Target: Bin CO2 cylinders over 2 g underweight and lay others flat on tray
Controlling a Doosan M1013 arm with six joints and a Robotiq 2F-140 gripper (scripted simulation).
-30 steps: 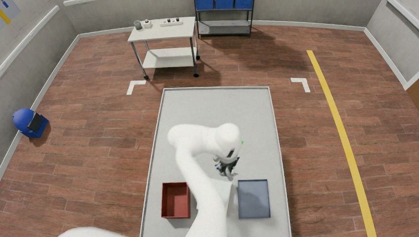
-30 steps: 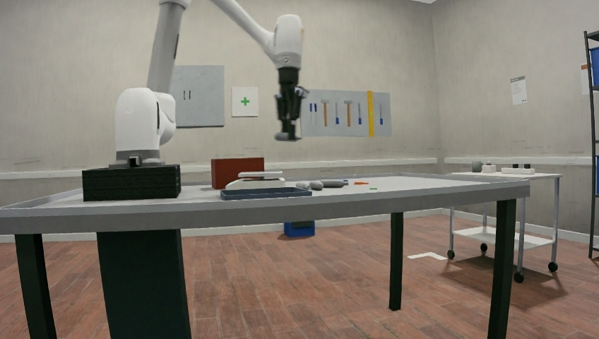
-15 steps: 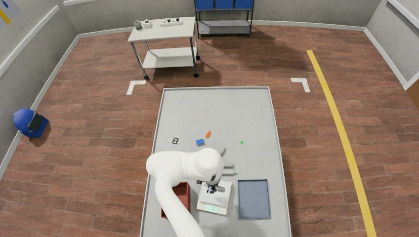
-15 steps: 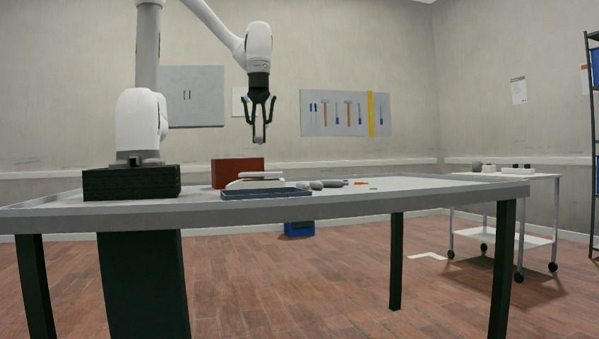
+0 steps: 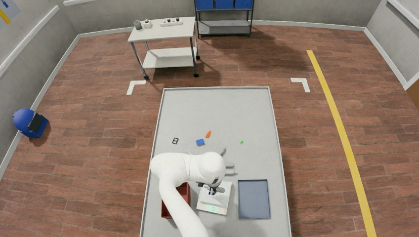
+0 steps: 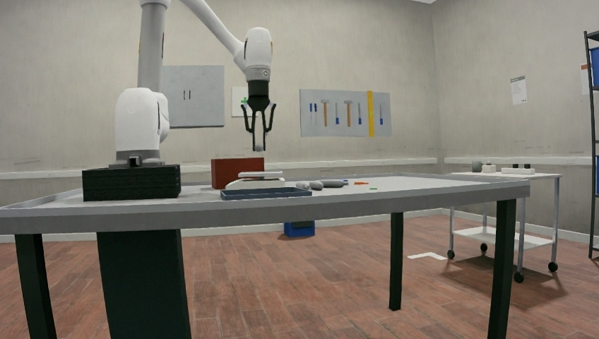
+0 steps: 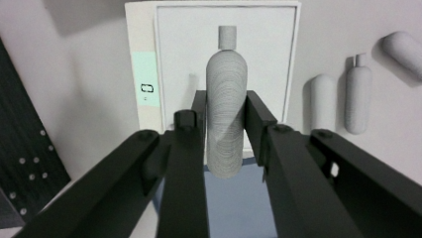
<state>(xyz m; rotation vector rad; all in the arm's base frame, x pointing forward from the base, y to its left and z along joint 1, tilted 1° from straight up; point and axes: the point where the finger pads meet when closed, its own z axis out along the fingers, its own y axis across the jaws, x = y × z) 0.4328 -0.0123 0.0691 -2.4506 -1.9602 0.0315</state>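
My gripper is now 12 cm above the scale platform. From my hand the other things lie so: grey CO2 cylinder: 17 cm below, 13 cm ahead, 11 cm to the right; scale: 14 cm below, 1 cm behind; red scrap bin: 23 cm to the left, 14 cm below, 5 cm behind.
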